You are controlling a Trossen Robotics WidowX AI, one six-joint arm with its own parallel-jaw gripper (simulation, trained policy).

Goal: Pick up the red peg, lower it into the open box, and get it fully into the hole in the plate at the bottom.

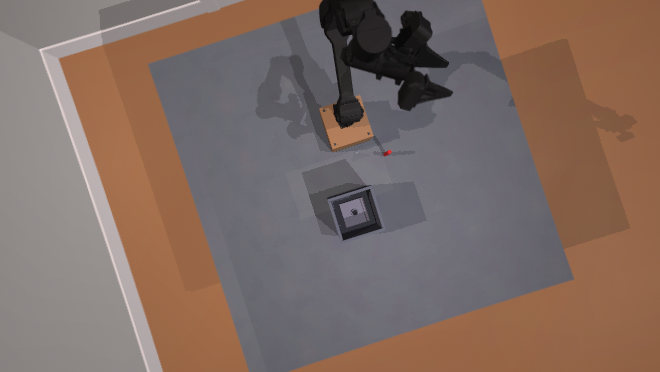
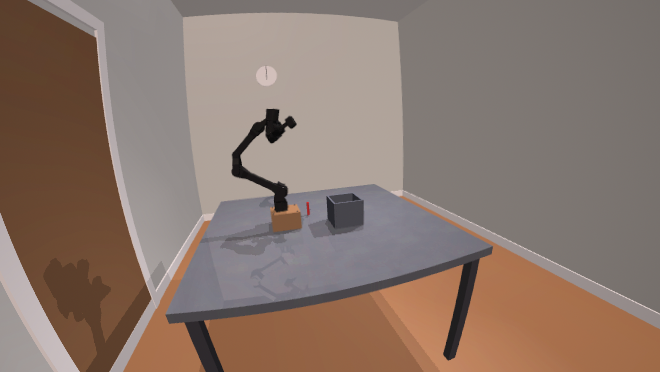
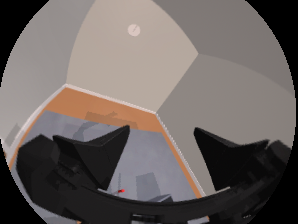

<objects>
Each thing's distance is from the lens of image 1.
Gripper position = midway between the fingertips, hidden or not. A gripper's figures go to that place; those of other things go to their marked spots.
my gripper (image 1: pixel 449 79): 0.65 m
grey box (image 1: pixel 376 224): 1.05 m
</objects>
